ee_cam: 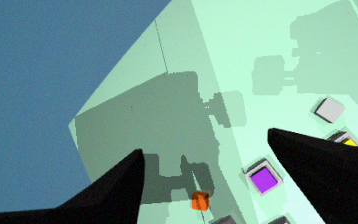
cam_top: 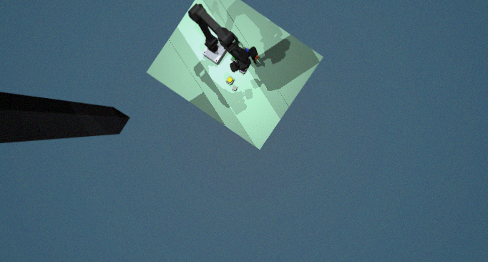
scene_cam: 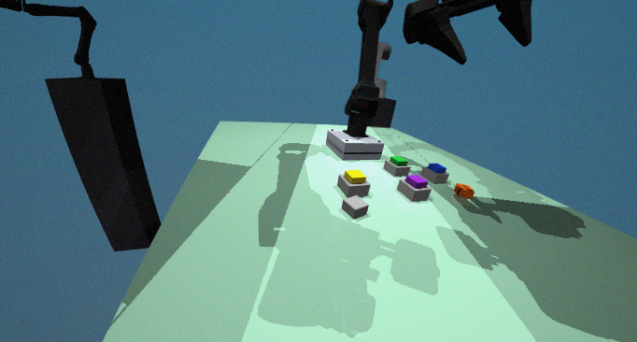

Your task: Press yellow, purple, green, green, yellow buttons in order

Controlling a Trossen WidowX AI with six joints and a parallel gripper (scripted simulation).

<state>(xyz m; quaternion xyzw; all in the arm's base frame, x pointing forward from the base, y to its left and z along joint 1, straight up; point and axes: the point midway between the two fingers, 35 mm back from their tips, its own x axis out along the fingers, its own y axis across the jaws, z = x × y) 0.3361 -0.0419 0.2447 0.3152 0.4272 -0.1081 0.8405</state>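
Now: gripper tip 12 cm past the yellow button, 10 cm to the left of it and 24 cm above it. From my gripper tip the other things lie so: purple button (8 cm behind, 3 cm to the left, 24 cm below); then grey block (6 cm behind, 13 cm to the right, 26 cm below); then green button (18 cm behind, 7 cm to the left, 24 cm below).
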